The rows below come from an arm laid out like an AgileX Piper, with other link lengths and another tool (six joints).
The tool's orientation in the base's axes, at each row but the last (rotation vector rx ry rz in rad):
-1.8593, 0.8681, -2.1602
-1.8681, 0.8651, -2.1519
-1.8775, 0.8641, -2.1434
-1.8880, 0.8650, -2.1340
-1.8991, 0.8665, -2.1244
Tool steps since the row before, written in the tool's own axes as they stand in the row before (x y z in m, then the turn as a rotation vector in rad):
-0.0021, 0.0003, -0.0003, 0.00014, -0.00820, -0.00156
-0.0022, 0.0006, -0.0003, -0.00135, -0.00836, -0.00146
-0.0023, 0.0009, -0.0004, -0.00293, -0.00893, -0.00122
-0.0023, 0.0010, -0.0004, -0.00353, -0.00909, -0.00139
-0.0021, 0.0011, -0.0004, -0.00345, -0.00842, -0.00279
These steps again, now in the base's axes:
0.0001, 0.0009, -0.0020, 0.00050, 0.00714, 0.00430
0.0000, 0.0007, -0.0022, 0.00094, 0.00795, 0.00311
-0.0001, 0.0005, -0.0024, 0.00161, 0.00911, 0.00207
-0.0002, 0.0004, -0.0025, 0.00161, 0.00958, 0.00163
-0.0003, 0.0002, -0.0024, 0.00009, 0.00942, 0.00132

